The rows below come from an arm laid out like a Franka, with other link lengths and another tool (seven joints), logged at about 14 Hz.
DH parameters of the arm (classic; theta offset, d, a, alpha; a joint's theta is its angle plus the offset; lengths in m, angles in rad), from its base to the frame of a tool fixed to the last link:
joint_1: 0 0.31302 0 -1.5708
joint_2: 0 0 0 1.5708
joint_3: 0 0.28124 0.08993 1.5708
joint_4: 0 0 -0.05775 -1.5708
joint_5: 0 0.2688 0 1.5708
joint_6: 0 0 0.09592 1.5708
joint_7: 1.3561 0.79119 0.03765 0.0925
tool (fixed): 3.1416 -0.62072 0 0
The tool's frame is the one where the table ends.
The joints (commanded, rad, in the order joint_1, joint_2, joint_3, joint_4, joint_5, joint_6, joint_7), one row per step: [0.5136, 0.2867, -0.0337, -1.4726, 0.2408, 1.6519, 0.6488]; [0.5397, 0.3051, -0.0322, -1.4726, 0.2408, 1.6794, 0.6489]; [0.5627, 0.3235, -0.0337, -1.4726, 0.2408, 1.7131, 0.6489]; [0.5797, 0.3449, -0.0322, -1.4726, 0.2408, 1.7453, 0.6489]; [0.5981, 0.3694, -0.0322, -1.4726, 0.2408, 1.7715, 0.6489]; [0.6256, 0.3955, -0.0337, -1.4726, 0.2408, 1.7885, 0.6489]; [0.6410, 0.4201, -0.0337, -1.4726, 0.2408, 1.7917, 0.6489]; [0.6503, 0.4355, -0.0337, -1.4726, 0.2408, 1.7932, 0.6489]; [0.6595, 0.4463, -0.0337, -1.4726, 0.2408, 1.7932, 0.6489]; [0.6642, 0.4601, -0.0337, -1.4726, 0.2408, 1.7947, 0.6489]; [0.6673, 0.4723, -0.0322, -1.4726, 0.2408, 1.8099, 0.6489]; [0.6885, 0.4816, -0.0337, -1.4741, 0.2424, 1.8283, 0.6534]
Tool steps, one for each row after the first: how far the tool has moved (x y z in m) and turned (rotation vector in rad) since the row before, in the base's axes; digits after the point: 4 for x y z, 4 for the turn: [-0.0011, 0.0133, -0.0081, 0.0027, -0.0080, 0.0213]; [0.0008, 0.0115, -0.0081, 0.0048, -0.0139, 0.0141]; [0.0012, 0.0103, -0.0096, 0.0034, -0.0095, 0.0113]; [-0.0001, 0.0098, -0.0112, -0.0014, -0.0021, 0.0126]; [-0.0042, 0.0120, -0.0123, -0.0073, 0.0066, 0.0224]; [-0.0036, 0.0064, -0.0118, -0.0130, 0.0171, 0.0147]; [-0.0024, 0.0038, -0.0074, -0.0085, 0.0110, 0.0090]; [-0.0028, 0.0035, -0.0052, -0.0066, 0.0086, 0.0092]; [-0.0012, 0.0019, -0.0067, -0.0077, 0.0096, 0.0044]; [0.0008, 0.0030, -0.0059, 0.0007, -0.0027, 0.0013]; [-0.0042, 0.0092, -0.0048, 0.0024, -0.0059, 0.0111]
